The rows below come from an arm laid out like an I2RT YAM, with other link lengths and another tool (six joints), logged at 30 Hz.
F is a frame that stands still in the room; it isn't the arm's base.
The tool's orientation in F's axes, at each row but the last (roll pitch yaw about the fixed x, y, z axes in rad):
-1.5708, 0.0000, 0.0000
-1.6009, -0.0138, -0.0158
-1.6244, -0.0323, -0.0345
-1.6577, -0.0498, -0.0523
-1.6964, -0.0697, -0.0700
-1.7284, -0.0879, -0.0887
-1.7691, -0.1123, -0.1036
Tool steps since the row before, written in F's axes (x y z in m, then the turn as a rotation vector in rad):
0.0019, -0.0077, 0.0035, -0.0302, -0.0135, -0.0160
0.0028, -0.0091, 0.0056, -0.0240, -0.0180, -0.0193
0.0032, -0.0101, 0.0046, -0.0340, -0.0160, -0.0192
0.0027, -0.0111, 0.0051, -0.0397, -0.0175, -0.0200
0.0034, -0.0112, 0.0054, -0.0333, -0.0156, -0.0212
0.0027, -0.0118, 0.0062, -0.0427, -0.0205, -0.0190
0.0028, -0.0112, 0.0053, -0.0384, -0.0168, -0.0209
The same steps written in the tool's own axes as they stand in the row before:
0.0019, -0.0035, -0.0077, -0.0302, 0.0160, -0.0135
0.0030, -0.0053, -0.0092, -0.0240, 0.0195, -0.0178
0.0037, -0.0039, -0.0102, -0.0340, 0.0190, -0.0162
0.0035, -0.0040, -0.0113, -0.0397, 0.0197, -0.0179
0.0045, -0.0037, -0.0115, -0.0335, 0.0210, -0.0154
0.0043, -0.0040, -0.0123, -0.0422, 0.0190, -0.0215
0.0045, -0.0026, -0.0116, -0.0386, 0.0204, -0.0170

